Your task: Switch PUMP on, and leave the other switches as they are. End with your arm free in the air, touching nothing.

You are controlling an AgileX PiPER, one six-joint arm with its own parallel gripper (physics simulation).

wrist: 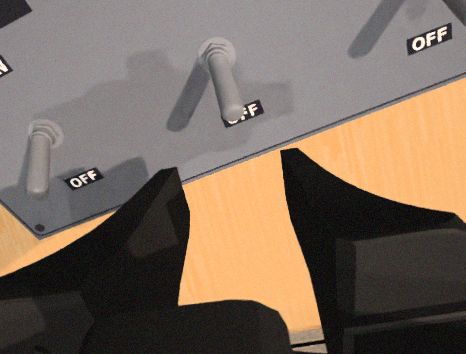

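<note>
The PUMP switch [226,85] is the middle lever on the grey panel [110,30]. Its tip points down over its OFF label [245,113], so it stands at off. Its name plate does not show in the wrist view. My gripper [232,182] is partly open, with a gap between its black fingertips and nothing held. The fingertips appear just below the PUMP lever's tip, near the panel's lower edge, with no visible contact with the lever.
The left lever [40,167] points down beside its OFF label [83,178], near the panel's corner. At the upper right, part of another lever [456,8] shows near its OFF label [429,39]. Pale wood [240,240] lies below the panel.
</note>
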